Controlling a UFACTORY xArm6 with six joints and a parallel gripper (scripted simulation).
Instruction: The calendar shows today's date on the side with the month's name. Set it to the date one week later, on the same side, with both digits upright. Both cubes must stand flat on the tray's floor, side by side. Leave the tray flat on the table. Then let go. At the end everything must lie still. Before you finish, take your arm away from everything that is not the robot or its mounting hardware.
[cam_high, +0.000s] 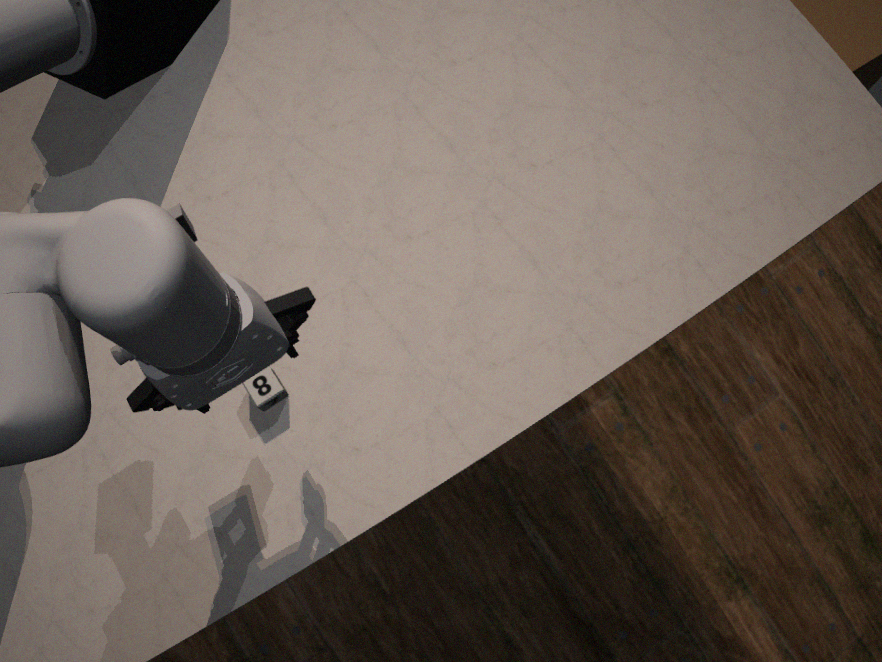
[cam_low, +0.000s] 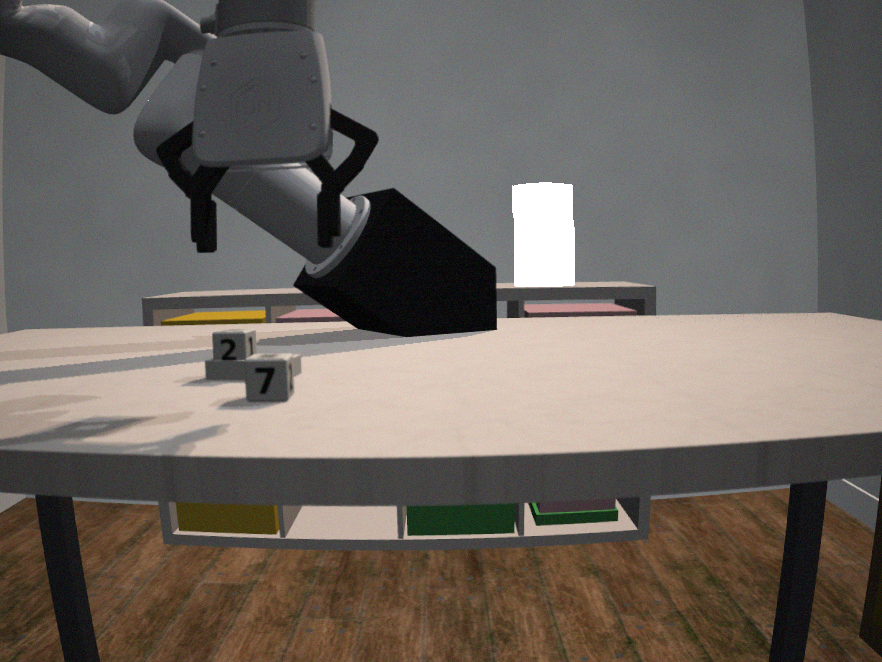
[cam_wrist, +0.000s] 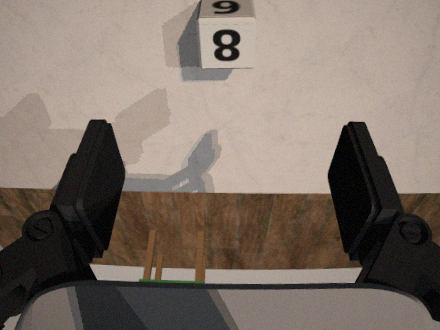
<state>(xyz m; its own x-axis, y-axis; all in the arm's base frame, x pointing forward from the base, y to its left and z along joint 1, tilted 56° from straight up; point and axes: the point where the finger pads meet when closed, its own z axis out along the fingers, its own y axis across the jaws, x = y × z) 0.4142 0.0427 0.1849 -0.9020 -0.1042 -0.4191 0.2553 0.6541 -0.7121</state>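
Now: hand 100 mm above the white cube. Round my hand: grey tray (120 mm behind, 110 mm below, 10 mm to the right).
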